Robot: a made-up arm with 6 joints. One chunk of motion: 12 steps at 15 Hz.
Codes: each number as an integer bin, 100 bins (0 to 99) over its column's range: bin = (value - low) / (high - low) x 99, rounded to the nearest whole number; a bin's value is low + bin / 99 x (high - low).
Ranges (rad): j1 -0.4..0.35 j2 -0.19..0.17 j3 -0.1..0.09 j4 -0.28..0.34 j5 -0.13..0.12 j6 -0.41..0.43
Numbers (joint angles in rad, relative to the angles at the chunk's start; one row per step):
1: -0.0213 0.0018 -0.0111 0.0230 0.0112 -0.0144
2: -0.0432 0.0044 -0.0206 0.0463 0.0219 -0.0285
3: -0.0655 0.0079 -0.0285 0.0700 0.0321 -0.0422
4: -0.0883 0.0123 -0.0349 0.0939 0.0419 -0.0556
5: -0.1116 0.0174 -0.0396 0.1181 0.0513 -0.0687
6: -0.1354 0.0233 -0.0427 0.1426 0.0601 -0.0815
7: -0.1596 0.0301 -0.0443 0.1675 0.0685 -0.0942
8: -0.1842 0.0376 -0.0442 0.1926 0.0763 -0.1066
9: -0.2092 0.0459 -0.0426 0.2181 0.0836 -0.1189
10: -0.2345 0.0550 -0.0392 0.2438 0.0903 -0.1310
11: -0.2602 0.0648 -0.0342 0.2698 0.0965 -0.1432
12: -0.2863 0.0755 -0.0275 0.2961 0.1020 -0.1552
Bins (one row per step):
1: 50 53 46 48 56 47
2: 47 53 41 52 60 45
3: 44 54 37 56 64 43
4: 41 56 34 60 68 42
5: 38 57 31 64 72 40
6: 35 59 30 67 75 39
7: 32 61 29 71 79 37
8: 28 63 29 75 82 36
9: 25 65 30 80 85 34
10: 22 67 32 84 87 33
11: 18 70 34 88 90 31
12: 15 73 38 92 92 30

